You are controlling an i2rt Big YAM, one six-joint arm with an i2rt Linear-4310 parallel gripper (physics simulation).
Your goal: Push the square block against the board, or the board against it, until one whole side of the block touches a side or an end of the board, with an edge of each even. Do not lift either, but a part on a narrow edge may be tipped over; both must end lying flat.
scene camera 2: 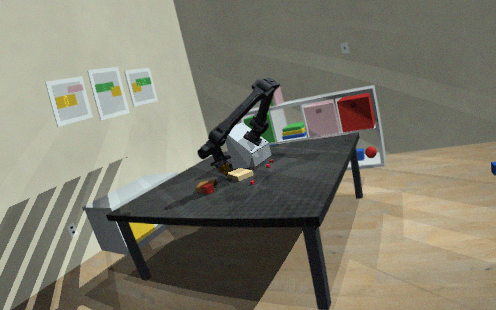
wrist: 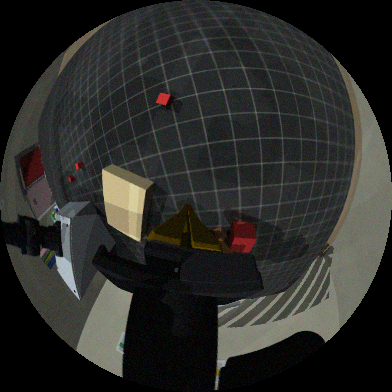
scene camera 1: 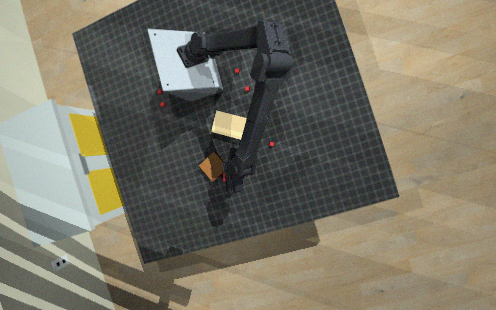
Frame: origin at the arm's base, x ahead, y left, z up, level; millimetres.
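Seen in the pictures: gripper, between the fingertips: (scene camera 2: 227,175) (wrist: 186,207); arm's base, origin of its link: (scene camera 2: 252,139) (wrist: 58,239) (scene camera 1: 192,55).
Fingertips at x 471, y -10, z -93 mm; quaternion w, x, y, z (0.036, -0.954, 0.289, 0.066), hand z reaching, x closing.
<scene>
Pixels of each thing's middle, then the offset from my fingertips to it. Level surfaces: height alone.
- tan board, middle of its body: (wrist: 124,206) (scene camera 1: 230,125) (scene camera 2: 239,174) 157 mm back, 0 mm left, 48 mm down
- gridded table, height of its surface: 62 mm down
- brown square block, middle of its body: (wrist: 210,252) (scene camera 1: 214,166) (scene camera 2: 206,185) 16 mm back, 156 mm right, 48 mm down
- red cube, middle of its body: (wrist: 241,236) (scene camera 1: 228,176) (scene camera 2: 207,188) 54 mm ahead, 111 mm right, 42 mm down
The tan board (scene camera 1: 228,125) (scene camera 2: 240,173) (wrist: 124,199) lies flat on the gridded table (scene camera 1: 325,116), a little in front of the robot's base. The brown square block (scene camera 1: 212,166) (scene camera 2: 202,184) lies flat further out, turned like a diamond and apart from the board. In the wrist view only a sliver of the block (wrist: 220,235) shows behind the fingers. A red cube (scene camera 1: 223,175) (scene camera 2: 207,189) (wrist: 242,237) sits against the block. My gripper (scene camera 2: 223,169) (wrist: 186,207) is shut and empty. It is low over the table in the gap between board and block, beside the block's near corner.
Small red cubes (scene camera 1: 271,144) (scene camera 1: 247,88) (scene camera 1: 237,71) (scene camera 1: 160,98) are scattered on the table. The grey base pedestal (scene camera 1: 175,63) stands behind the board. A white and yellow cabinet (scene camera 1: 61,160) stands off the table's left edge. A shelf unit (scene camera 2: 376,99) stands behind the table.
</scene>
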